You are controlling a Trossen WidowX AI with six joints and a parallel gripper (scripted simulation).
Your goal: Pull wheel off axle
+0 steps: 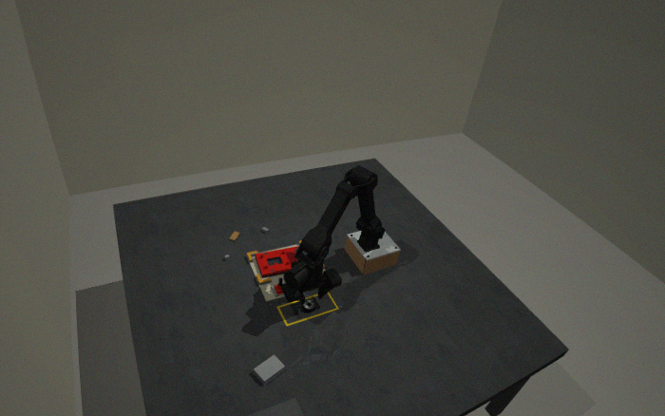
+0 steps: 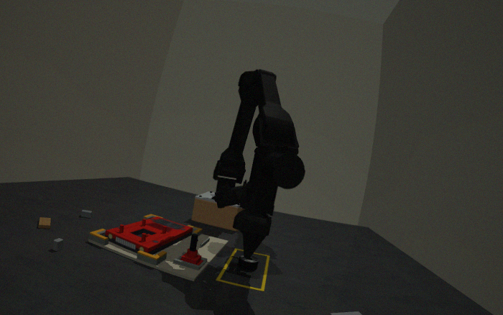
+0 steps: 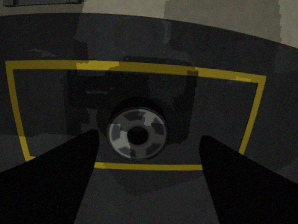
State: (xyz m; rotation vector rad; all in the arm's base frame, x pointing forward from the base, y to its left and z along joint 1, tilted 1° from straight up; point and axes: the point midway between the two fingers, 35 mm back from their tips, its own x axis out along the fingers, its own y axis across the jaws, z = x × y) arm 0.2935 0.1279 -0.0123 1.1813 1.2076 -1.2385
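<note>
My gripper tip is 1 cm short of the wheel and 2 cm above it. From my gripper tip the other things lie so: small grey cube 19 cm ahead, 31 cm to the right, 2 cm below; then small orange block 13 cm ahead, 42 cm to the right, 2 cm below.
</note>
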